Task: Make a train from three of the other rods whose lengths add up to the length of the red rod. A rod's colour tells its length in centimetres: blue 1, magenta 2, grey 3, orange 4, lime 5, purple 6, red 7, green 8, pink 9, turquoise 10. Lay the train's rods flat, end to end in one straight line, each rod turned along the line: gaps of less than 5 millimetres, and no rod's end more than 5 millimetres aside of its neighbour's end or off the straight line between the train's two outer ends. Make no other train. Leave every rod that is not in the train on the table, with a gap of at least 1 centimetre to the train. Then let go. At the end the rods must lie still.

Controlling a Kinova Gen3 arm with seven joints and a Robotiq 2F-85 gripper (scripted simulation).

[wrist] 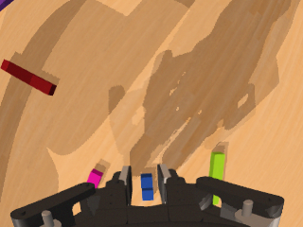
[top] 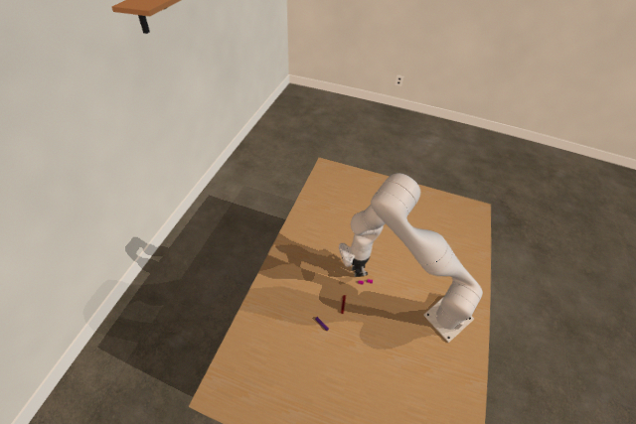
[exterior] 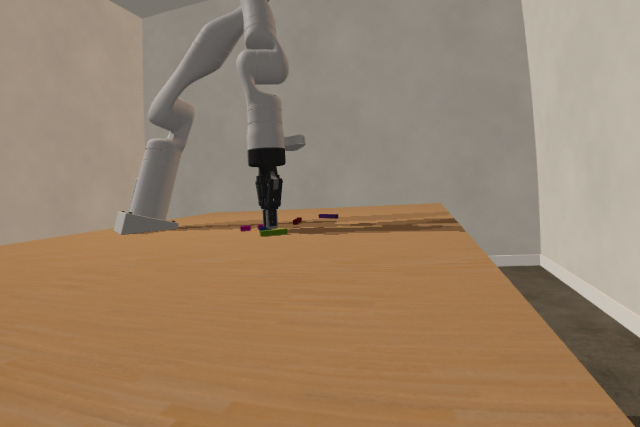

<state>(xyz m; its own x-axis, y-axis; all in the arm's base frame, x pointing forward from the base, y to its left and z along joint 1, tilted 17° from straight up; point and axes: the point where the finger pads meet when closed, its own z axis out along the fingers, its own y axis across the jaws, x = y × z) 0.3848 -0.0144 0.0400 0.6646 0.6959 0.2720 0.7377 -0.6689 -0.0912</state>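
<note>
The lime-green rod lies 5 cm to the right of my hand, 4 cm ahead of it and 2 cm below it. The rest, counted from my hand: red rod (14 cm to the left, 2 cm below, 2 cm behind); then purple rod (25 cm to the left, 2 cm below, 1 cm ahead).
</note>
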